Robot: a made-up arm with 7 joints. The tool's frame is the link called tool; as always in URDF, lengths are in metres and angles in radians.
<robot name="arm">
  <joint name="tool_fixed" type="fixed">
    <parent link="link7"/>
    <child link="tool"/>
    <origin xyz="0 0 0" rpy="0 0 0"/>
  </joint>
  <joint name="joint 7" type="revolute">
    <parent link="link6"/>
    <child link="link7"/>
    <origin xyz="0.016 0.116 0.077" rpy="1.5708 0 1.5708"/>
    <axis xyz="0 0 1"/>
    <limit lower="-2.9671" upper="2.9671"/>
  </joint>
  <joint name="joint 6" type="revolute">
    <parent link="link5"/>
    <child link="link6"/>
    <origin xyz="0.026 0 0.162" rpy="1.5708 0 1.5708"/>
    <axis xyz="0 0 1"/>
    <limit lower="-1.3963" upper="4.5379"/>
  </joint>
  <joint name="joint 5" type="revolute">
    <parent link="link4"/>
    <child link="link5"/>
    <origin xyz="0.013 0.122 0.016" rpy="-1.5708 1.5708 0"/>
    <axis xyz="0 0 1"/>
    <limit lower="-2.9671" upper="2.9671"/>
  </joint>
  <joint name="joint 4" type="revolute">
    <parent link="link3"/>
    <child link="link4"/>
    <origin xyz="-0.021 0.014 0.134" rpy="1.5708 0 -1.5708"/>
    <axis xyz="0 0 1"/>
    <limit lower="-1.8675" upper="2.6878"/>
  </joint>
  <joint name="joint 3" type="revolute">
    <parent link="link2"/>
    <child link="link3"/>
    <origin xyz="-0.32 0 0.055" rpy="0 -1.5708 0"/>
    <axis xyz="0 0 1"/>
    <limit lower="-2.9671" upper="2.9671"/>
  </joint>
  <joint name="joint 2" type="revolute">
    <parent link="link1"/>
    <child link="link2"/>
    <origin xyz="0 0.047 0.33" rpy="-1.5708 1.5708 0"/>
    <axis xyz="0 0 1"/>
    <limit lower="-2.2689" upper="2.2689"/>
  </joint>
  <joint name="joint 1" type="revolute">
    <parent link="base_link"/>
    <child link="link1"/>
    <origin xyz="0 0 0.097" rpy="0 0 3.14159"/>
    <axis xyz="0 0 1"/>
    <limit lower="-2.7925" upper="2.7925"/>
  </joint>
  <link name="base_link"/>
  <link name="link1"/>
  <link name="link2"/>
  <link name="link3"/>
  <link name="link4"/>
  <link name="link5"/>
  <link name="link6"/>
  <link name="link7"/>
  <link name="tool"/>
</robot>
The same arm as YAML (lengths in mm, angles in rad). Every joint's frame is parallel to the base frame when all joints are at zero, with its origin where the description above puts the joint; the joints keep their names.
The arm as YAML. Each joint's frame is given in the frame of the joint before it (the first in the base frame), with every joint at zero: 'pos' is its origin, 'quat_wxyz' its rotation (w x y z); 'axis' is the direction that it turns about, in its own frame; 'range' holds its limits. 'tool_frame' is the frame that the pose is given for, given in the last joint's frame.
length_unit: mm
angle_unit: rad
joints:
  - joint: joint 1
    pos: [0.0, 0.0, 97.0]
    quat_wxyz: [1.0, 0.0, 0.0, 0.0]
    axis: "+z"
    range: [-2.7925, 2.7925]
  - joint: joint 2
    pos: [0.0, -47.0, 330.0]
    quat_wxyz: [1.0, 0.0, 0.0, 0.0]
    axis: "-y"
    range: [-2.2689, 2.2689]
  - joint: joint 3
    pos: [0.0, -55.0, 320.0]
    quat_wxyz: [1.0, 0.0, 0.0, 0.0]
    axis: "+z"
    range: [-2.9671, 2.9671]
  - joint: joint 4
    pos: [14.0, 21.0, 134.0]
    quat_wxyz: [1.0, 0.0, 0.0, 0.0]
    axis: "+y"
    range: [-1.8675, 2.6878]
  - joint: joint 5
    pos: [-13.0, 16.0, 122.0]
    quat_wxyz: [1.0, 0.0, 0.0, 0.0]
    axis: "+z"
    range: [-2.9671, 2.9671]
  - joint: joint 6
    pos: [0.0, -26.0, 162.0]
    quat_wxyz: [1.0, 0.0, 0.0, 0.0]
    axis: "-y"
    range: [-1.3963, 4.5379]
  - joint: joint 7
    pos: [16.0, -77.0, 116.0]
    quat_wxyz: [1.0, 0.0, 0.0, 0.0]
    axis: "+x"
    range: [-2.9671, 2.9671]
tool_frame:
  pos: [0.0, 0.0, 0.0]
  quat_wxyz: [0.000002, -0.7071, -0.000004, -0.707102]

